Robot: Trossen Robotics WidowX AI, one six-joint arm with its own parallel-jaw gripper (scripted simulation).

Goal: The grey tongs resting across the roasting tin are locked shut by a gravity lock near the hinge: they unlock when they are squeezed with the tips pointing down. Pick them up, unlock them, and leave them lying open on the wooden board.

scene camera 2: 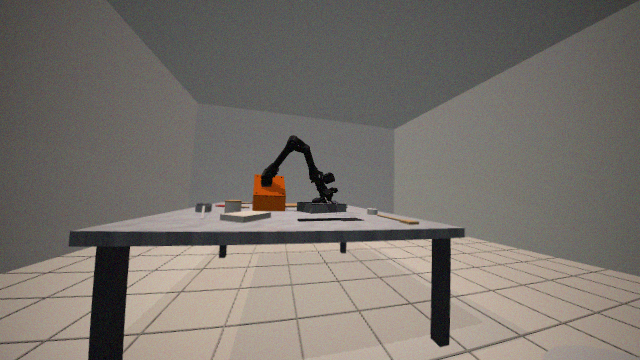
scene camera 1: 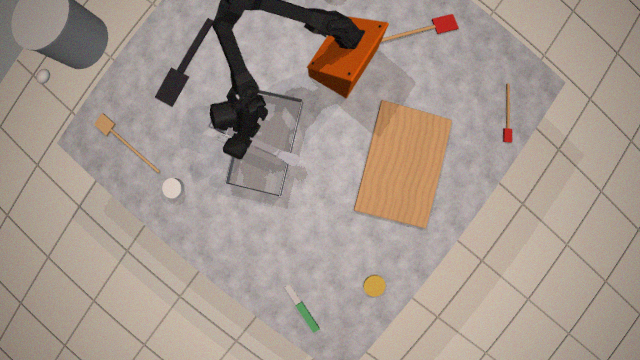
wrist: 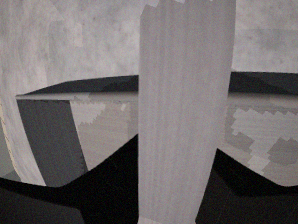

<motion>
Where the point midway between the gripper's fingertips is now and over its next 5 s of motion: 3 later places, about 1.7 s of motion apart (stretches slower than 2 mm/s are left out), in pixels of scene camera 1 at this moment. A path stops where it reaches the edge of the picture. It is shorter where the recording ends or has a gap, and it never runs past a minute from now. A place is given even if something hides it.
The gripper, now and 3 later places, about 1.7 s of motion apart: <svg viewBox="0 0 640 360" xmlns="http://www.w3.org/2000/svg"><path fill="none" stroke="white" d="M244 145L244 138L293 169L410 163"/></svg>
</motion>
